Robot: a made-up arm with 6 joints.
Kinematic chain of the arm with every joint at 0, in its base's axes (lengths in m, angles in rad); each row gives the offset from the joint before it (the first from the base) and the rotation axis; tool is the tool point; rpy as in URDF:
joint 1: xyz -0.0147 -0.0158 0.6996 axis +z
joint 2: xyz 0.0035 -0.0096 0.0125 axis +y
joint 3: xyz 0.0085 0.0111 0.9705 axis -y
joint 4: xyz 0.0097 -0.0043 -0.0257 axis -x
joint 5: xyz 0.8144 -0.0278 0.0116 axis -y
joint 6: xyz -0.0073 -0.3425 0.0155 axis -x
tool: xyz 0.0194 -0.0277 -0.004 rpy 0 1.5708 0
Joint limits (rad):
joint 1: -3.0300..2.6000
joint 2: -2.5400..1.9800
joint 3: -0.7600..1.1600
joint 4: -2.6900..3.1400
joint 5: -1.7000..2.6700
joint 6: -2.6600..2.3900
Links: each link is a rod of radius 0.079 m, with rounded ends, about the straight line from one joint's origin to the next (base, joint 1, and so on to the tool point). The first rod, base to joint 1, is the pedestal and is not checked.
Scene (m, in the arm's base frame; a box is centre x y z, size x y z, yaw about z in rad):
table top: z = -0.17
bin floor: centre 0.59 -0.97 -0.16 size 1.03 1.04 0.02 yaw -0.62
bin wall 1: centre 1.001 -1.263 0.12 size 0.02 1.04 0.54 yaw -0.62
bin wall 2: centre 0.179 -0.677 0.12 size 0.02 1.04 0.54 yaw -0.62
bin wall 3: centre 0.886 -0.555 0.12 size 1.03 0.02 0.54 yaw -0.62
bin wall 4: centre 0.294 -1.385 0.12 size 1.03 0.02 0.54 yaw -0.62
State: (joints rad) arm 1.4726 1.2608 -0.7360 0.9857 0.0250 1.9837
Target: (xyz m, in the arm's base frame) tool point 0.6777 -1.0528 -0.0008
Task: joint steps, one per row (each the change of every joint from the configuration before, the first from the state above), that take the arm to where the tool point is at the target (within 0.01 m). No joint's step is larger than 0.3 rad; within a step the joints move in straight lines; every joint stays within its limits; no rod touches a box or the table.
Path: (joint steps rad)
1: -0.2786 -0.0554 0.0428 -0.0515 -0.0010 -0.0053
2: -0.2787 -0.0555 0.0429 -0.0515 -0.0009 -0.0053
3: -0.2786 -0.0554 0.0428 -0.0515 -0.0010 -0.0053
4: -0.2787 -0.0555 0.0429 -0.0515 -0.0009 -0.0053
5: -0.2786 -0.0554 0.0428 -0.0515 -0.0010 -0.0053
6: -0.2786 -0.0555 0.0428 -0.0515 -0.0010 -0.0053
7: -0.2787 -0.0554 0.0429 -0.0515 -0.0009 -0.0052
8: -0.2786 -0.0555 0.0428 -0.0515 -0.0010 -0.0053
9: -0.0068 0.2067 0.0908 0.0330 -0.0098 -0.0048
10: -0.0068 0.2067 0.0908 0.0330 -0.0099 -0.0048
11: -0.0069 0.2067 0.0908 0.0330 -0.0099 -0.0047

